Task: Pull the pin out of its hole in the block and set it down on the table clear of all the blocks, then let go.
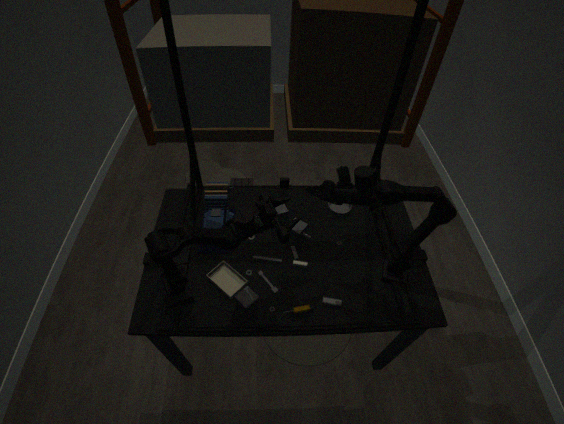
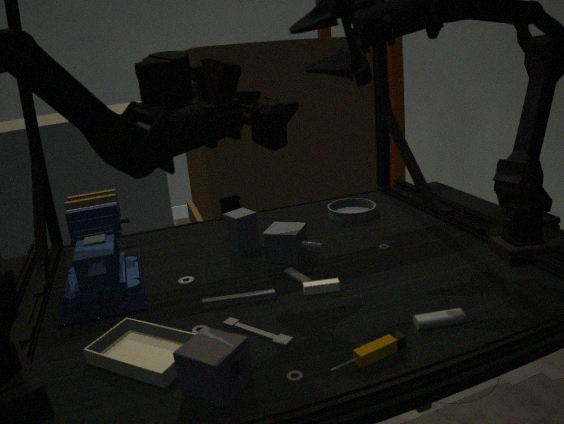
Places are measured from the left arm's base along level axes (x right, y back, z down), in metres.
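Pixels of known places: left gripper, fingertip midpoint: (image 1: 309, 191) (image 2: 297, 51); right gripper, fingertip midpoint: (image 1: 295, 208) (image 2: 278, 99); left arm's base at its link origin: (image 1: 395, 270) (image 2: 523, 240); right arm's base at its link origin: (image 1: 175, 289).
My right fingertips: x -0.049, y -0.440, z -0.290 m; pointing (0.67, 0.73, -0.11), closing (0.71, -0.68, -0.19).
Ahead of a thing's pixels: the offset from my right fingertips to its top centre. "spot": to the spot under its first point.
A grey pin {dx +0.117, dy +0.030, dz +0.280 m} (image 1: 306, 235) (image 2: 313, 244) sticks out sideways from the right side of a grey block {dx +0.130, dy -0.008, dz +0.256 m} (image 1: 299, 226) (image 2: 283, 246) near the middle back of the table. A second block {dx +0.184, dy -0.098, dz +0.236 m} (image 1: 282, 209) (image 2: 240, 231) stands behind it to the left, and a third block {dx -0.254, dy -0.101, dz +0.256 m} (image 1: 246, 297) (image 2: 212, 362) with a dark hole stands at the front left. My right gripper (image 1: 285, 219) (image 2: 285, 124) is open and empty, in the air above and left of the pin's block. My left gripper (image 1: 315, 190) (image 2: 300, 50) is open and empty, high above the back of the table.
A blue vise-like fixture {spot: dx +0.037, dy -0.348, dz +0.231 m} (image 1: 216, 218) (image 2: 95, 255) stands at the left. A cream tray {dx -0.187, dy -0.212, dz +0.293 m} (image 1: 215, 284) (image 2: 122, 371) touches or nearly touches the front block. A round dish {dx +0.350, dy +0.151, dz +0.293 m} (image 2: 351, 216) is at the back right. A wrench-like bar {dx -0.141, dy -0.056, dz +0.309 m} (image 2: 257, 331), rods, washers and a yellow screwdriver {dx -0.224, dy +0.093, dz +0.298 m} (image 1: 301, 309) (image 2: 375, 350) lie farther forward.
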